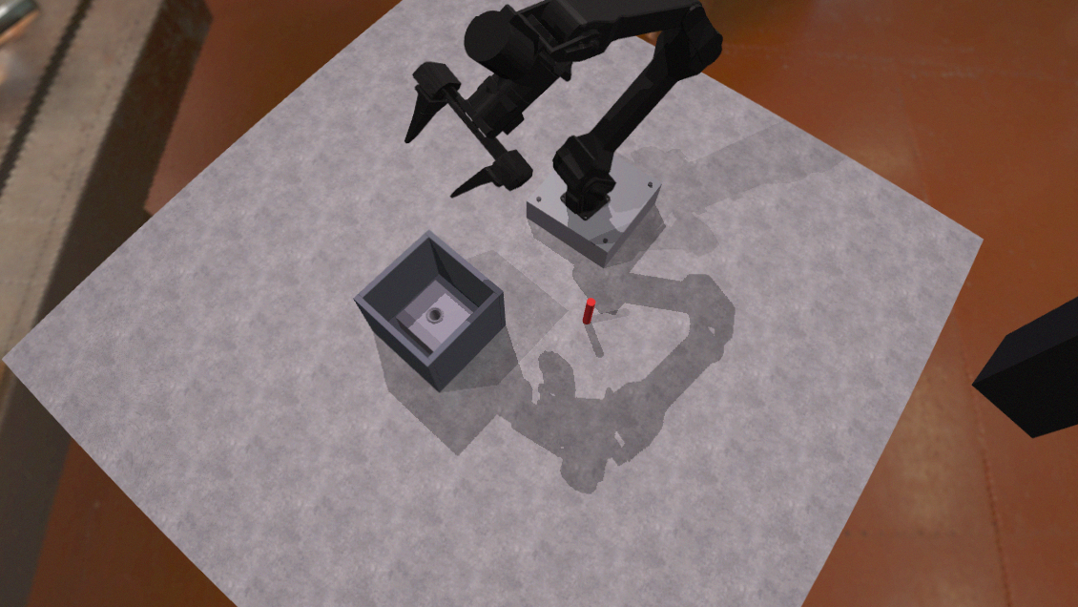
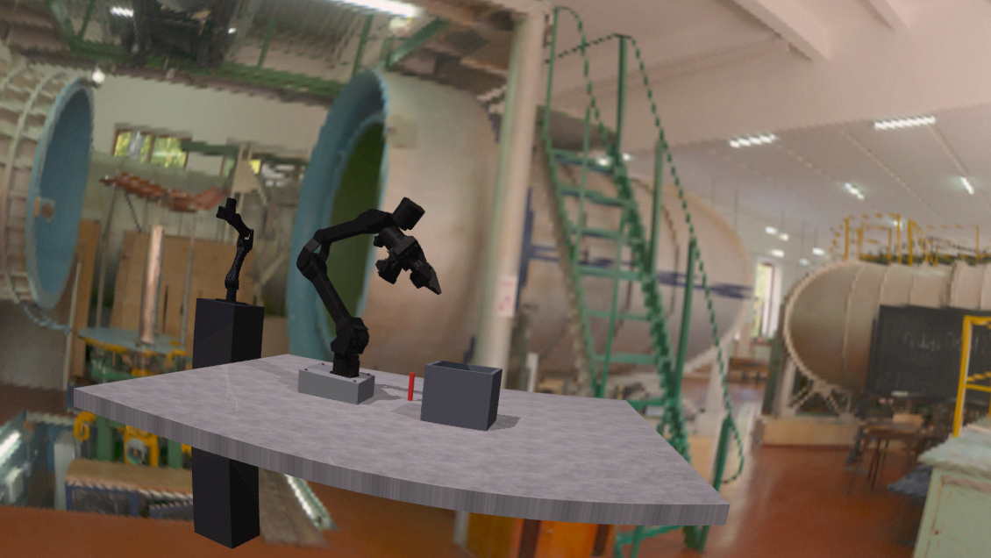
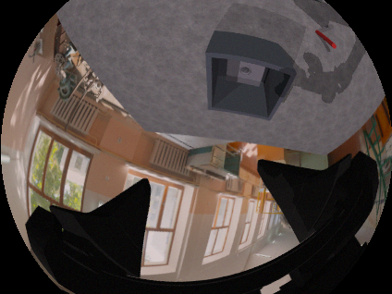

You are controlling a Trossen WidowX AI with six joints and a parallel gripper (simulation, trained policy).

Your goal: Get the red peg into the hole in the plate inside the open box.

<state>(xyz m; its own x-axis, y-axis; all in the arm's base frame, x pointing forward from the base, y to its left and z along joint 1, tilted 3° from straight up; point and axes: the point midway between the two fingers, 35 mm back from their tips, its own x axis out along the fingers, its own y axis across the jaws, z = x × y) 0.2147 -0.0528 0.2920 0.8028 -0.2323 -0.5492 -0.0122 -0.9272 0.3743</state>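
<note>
Right now the red peg is 28 cm below my gripper tip, 22 cm to the left of it and 11 cm behind it. From my gripper tip the other things lie so: plate 28 cm below, 8 cm ahead, 6 cm to the left.
</note>
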